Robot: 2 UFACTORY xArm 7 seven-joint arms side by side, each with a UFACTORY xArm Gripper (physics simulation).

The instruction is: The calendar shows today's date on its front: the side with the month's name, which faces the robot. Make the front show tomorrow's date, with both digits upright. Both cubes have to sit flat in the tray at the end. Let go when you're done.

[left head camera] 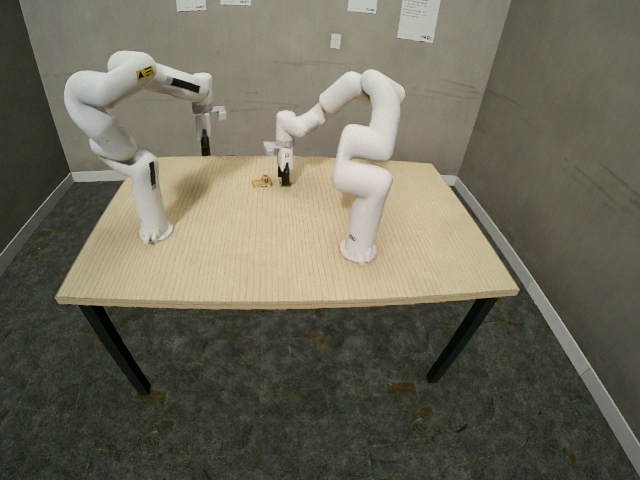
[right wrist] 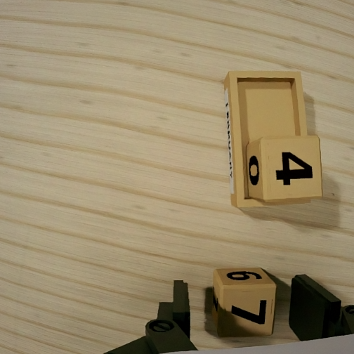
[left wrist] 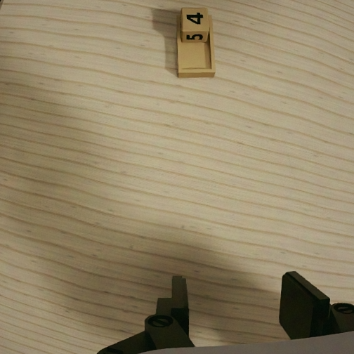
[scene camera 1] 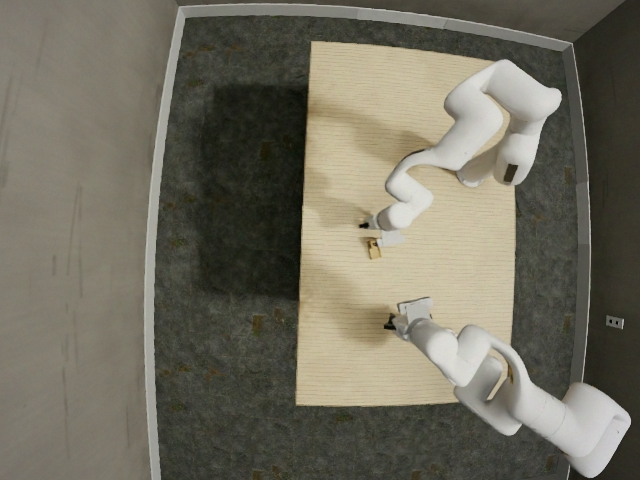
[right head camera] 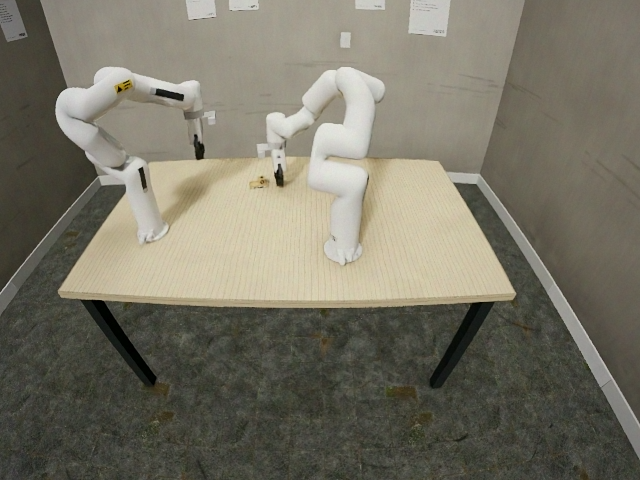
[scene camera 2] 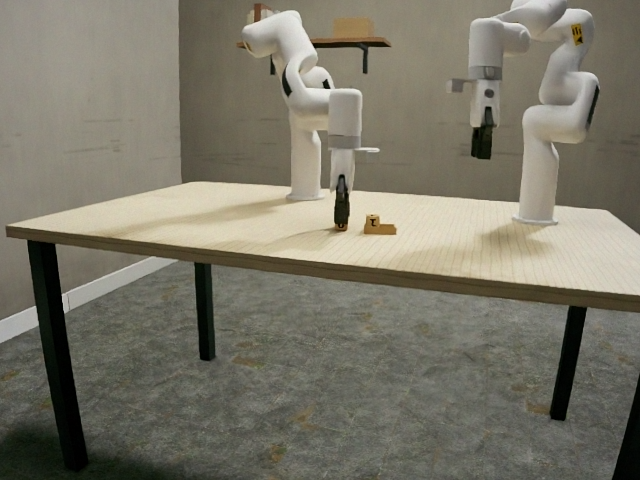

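Where they show: left gripper, between the fingertips: (left head camera: 205, 152) (scene camera 1: 400, 315) (right head camera: 200, 156) (scene camera 2: 480, 158); right gripper, between the fingertips: (left head camera: 283, 180) (right head camera: 279, 181) (scene camera 2: 341, 220); left arm's base, origin of its link: (left head camera: 156, 231) (right head camera: 153, 231) (scene camera 2: 535, 221); right arm's base, origin of its link: (left head camera: 357, 249) (scene camera 1: 469, 172) (right head camera: 342, 249) (scene camera 2: 305, 197).
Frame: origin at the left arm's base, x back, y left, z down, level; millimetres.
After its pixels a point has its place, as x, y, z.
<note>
The wooden tray (right wrist: 295, 82) (left wrist: 196, 74) (scene camera 2: 387, 231) {-307, -372, -7} (scene camera 1: 375, 254) {-286, -371, -10} has its month label on the left side in the right wrist view. One cube (right wrist: 295, 167) (left wrist: 195, 20) (scene camera 2: 372, 220) {-310, -407, -31} sits in the tray's end nearer my right gripper, 4 on top, 0 on the label side, 5 towards the empty slot. The loose cube (right wrist: 245, 307) (scene camera 2: 341, 226) {-303, -481, -10} stands on the table, 7 on top and a 6 or 9 towards the tray. My right gripper (right wrist: 239, 303) (scene camera 2: 341, 219) {-286, -484, -20} (scene camera 1: 363, 225) {-286, -484, -20} is open around it, gaps at both sides. My left gripper (left wrist: 233, 299) (scene camera 2: 481, 155) {-246, -175, -180} (scene camera 1: 389, 322) is open, empty and high.
The table (left head camera: 258, 258) {159, -369, 0} (scene camera 1: 341, 361) {-422, 48, 0} carries both arm bases. The tray lies between the two grippers, close beside the right one. My right wrist's camera mount (scene camera 1: 391, 238) {-275, -424, -190} overhangs near the tray. A wall shelf (scene camera 2: 379, 42) holds a box behind the arms.
</note>
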